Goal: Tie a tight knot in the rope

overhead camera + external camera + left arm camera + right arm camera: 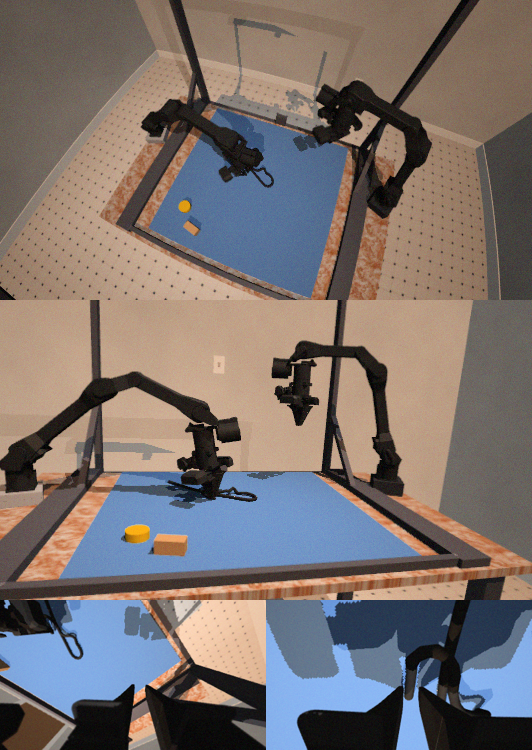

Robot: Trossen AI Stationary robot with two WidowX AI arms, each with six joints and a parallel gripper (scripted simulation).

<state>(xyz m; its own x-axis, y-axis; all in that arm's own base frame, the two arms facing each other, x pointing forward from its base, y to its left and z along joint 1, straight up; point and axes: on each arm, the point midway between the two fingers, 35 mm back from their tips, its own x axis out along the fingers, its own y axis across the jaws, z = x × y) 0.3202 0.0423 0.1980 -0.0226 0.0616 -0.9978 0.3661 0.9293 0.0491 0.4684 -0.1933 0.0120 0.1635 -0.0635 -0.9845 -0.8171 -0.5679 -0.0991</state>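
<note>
My right hand is 70 mm to the right of the blue mat, 50 mm short of it and 40 mm above it. Also, from my right hand: yellow disc (230 mm ahead, 180 mm to the right, 30 mm below); orange block (300 mm ahead, 110 mm to the right, 20 mm below).
</note>
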